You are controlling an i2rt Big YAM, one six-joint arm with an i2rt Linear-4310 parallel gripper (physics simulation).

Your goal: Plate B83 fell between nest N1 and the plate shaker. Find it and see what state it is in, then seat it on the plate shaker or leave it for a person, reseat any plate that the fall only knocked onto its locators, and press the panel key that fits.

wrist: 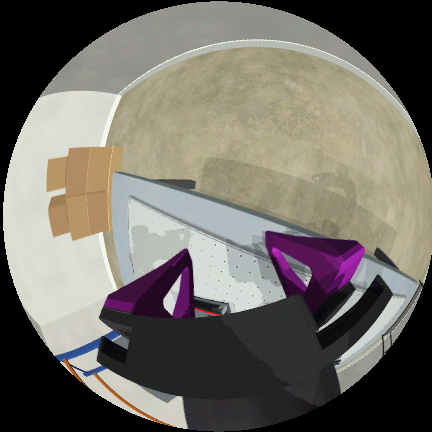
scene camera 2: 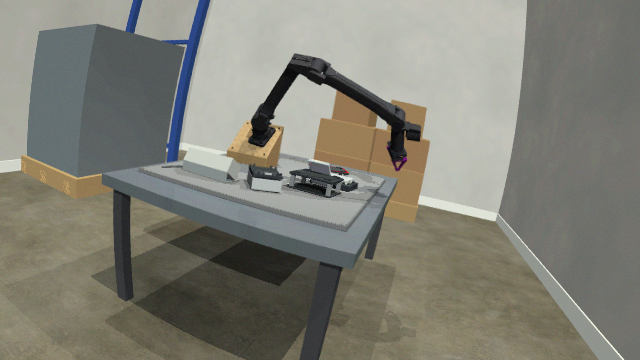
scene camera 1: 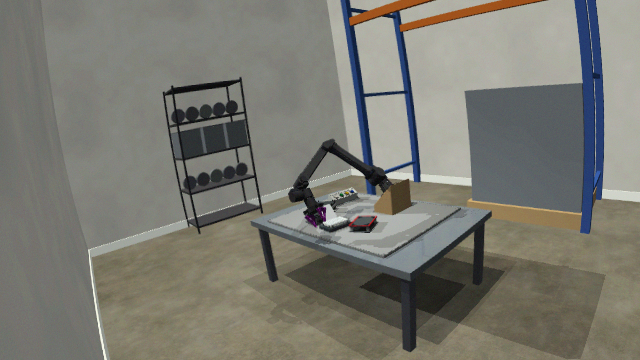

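Pixels of known places: gripper, fingertip midpoint: (wrist: pixel 227 246) (scene camera 2: pixel 395 166) (scene camera 1: pixel 320 224); arm's base, link origin: (scene camera 2: pixel 262 136) (scene camera 1: pixel 390 191).
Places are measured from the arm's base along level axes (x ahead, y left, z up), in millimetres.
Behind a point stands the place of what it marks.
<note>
My gripper (scene camera 1: pixel 316 220) @[z -11, x 615, y 88 mm] (scene camera 2: pixel 398 162) @[z -11, x 615, y 88 mm] (wrist: pixel 227 246) @[z -11, x 615, y 88 mm], with purple fingers, is part open and empty above the near edge of the table. In scene camera 2 a pale plate (scene camera 2: pixel 320 166) @[z -42, x 382, y -220 mm] is tilted up at a black raised stand (scene camera 2: pixel 315 176) @[z -69, x 396, y -294 mm] on light posts; whether it rests on the stand or behind it I cannot tell. A white plate (scene camera 1: pixel 336 221) @[z -87, x 411, y -57 mm] lies on a low dark base beside a red-rimmed dark unit (scene camera 1: pixel 363 223) @[z -86, x 347, y 112 mm] (scene camera 2: pixel 340 170) @[z -86, x 371, y 87 mm] (wrist: pixel 209 312) @[z -85, x 404, y 87 mm]. Which is plate B83, nest N1 or the shaker I cannot tell. The key panel (scene camera 1: pixel 345 195) @[z -70, x 47, y -419 mm] (scene camera 2: pixel 210 165) @[z -82, x 77, y -495 mm] shows coloured keys in scene camera 1.
A black-topped white unit (scene camera 2: pixel 265 181) @[z -92, x 292, y -465 mm] stands between panel and stand. The arm's wooden mount (scene camera 1: pixel 400 197) @[z -41, x -26, y 62 mm] (scene camera 2: pixel 255 145) @[z -41, x -2, y -48 mm] stands at the far side of the table (scene camera 1: pixel 415 262) @[z -139, x 474, y 605 mm] (scene camera 2: pixel 230 227) @[z -160, x 366, y -771 mm]. Cartons (scene camera 2: pixel 345 140) (wrist: pixel 80 175) and a black shelf rack (scene camera 1: pixel 205 85) stand beyond the table.
</note>
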